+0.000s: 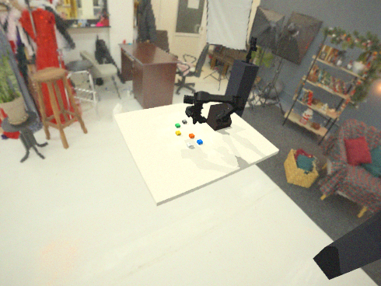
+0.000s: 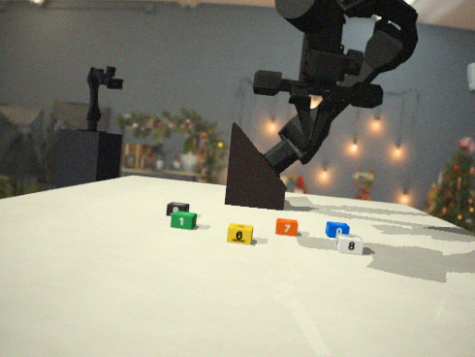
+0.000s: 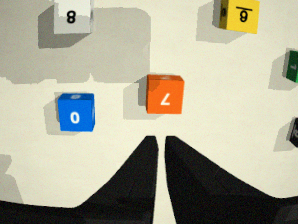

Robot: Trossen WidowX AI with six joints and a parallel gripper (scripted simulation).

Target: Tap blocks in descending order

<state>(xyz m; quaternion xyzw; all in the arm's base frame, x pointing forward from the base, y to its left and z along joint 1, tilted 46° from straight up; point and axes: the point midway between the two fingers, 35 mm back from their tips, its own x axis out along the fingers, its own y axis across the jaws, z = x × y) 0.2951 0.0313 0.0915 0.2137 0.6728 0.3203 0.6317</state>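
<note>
Right now my gripper tip is 4 cm past the blue 0 block, 6 cm to the right of it and 13 cm above it. Also, from my gripper tip: orange 7 block: 2 cm behind, 2 cm to the right, 13 cm below; then white 8 block: 5 cm ahead, 7 cm to the left, 13 cm below; then yellow 6 block: 7 cm ahead, 8 cm to the right, 13 cm below.
</note>
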